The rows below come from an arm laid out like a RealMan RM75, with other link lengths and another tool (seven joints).
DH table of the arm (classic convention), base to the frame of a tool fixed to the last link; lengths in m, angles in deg. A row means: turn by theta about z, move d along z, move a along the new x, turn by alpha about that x. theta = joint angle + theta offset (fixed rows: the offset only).
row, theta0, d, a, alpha
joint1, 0, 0.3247, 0, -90
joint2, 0, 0, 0, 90
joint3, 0, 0.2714, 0, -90
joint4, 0, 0, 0, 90
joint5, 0, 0.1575, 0, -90
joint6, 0, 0, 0, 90
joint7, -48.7, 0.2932, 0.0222, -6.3
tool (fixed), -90, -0.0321, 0, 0
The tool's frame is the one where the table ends.
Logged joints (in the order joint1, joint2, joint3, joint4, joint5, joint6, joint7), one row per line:
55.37, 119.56, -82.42, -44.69, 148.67, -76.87, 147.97
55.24, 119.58, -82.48, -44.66, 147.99, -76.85, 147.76
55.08, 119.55, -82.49, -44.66, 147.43, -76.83, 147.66
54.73, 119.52, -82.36, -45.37, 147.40, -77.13, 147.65
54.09, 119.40, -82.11, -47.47, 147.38, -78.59, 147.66
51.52, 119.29, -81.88, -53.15, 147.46, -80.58, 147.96
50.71, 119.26, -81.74, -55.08, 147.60, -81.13, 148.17
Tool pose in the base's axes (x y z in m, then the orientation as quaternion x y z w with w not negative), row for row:
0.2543, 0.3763, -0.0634, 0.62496, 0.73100, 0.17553, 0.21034
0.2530, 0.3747, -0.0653, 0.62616, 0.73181, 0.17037, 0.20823
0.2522, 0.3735, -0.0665, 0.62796, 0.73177, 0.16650, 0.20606
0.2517, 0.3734, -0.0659, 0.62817, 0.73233, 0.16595, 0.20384
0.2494, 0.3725, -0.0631, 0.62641, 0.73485, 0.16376, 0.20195
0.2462, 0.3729, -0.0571, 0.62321, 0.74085, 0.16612, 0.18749
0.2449, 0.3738, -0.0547, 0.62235, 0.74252, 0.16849, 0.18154
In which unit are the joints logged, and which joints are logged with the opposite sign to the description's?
The joints are logged in degrees. Opposite sign: joint5.
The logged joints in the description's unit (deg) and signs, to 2 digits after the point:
55.37, 119.56, -82.42, -44.69, -148.67, -76.87, 147.97
55.24, 119.58, -82.48, -44.66, -147.99, -76.85, 147.76
55.08, 119.55, -82.49, -44.66, -147.43, -76.83, 147.66
54.73, 119.52, -82.36, -45.37, -147.40, -77.13, 147.65
54.09, 119.40, -82.11, -47.47, -147.38, -78.59, 147.66
51.52, 119.29, -81.88, -53.15, -147.46, -80.58, 147.96
50.71, 119.26, -81.74, -55.08, -147.60, -81.13, 148.17

